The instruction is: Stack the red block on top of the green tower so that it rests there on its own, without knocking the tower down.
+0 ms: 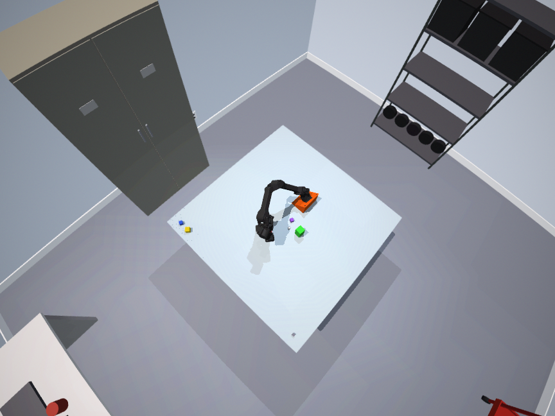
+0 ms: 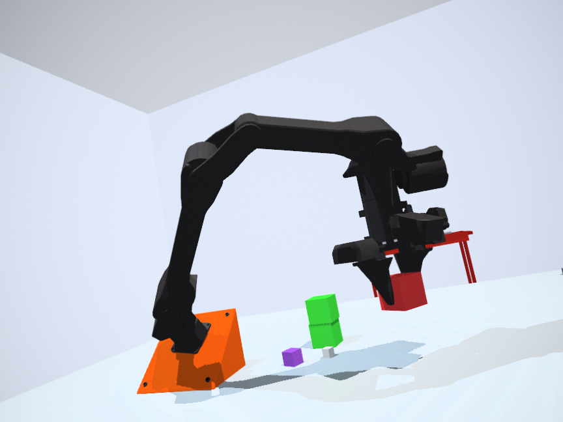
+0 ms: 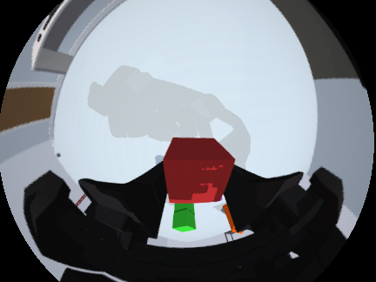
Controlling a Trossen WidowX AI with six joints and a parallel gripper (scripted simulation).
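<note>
Right now the green block is 19 cm behind my gripper tip, 13 cm to the left of it and 2 cm below it. Also, from my gripper tip: white cube (16 cm behind, 8 cm below, 5 cm to the left); red block (1 cm above); purple cube (22 cm behind, 8 cm below, 2 cm to the left).
</note>
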